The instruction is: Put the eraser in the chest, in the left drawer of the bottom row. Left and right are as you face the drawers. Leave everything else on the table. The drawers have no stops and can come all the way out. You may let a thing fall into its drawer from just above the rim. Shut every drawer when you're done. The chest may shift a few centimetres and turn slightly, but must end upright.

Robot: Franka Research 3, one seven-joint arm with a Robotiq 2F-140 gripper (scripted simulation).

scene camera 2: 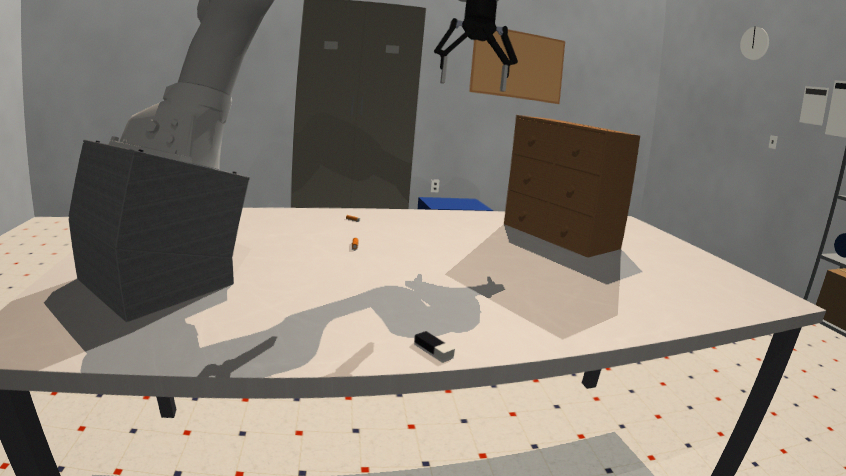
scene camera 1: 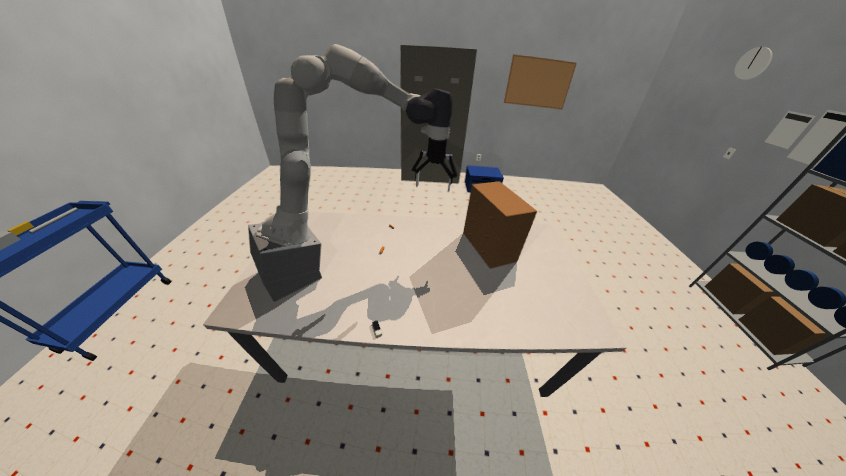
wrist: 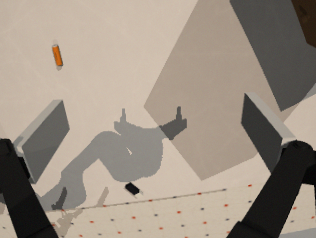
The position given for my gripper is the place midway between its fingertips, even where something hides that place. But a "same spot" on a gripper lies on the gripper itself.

Scene:
my gripper: scene camera 2; scene camera 1; wrist 153, 111
same spot on my gripper: point(scene camera 2: 503, 31) = point(scene camera 1: 449, 159)

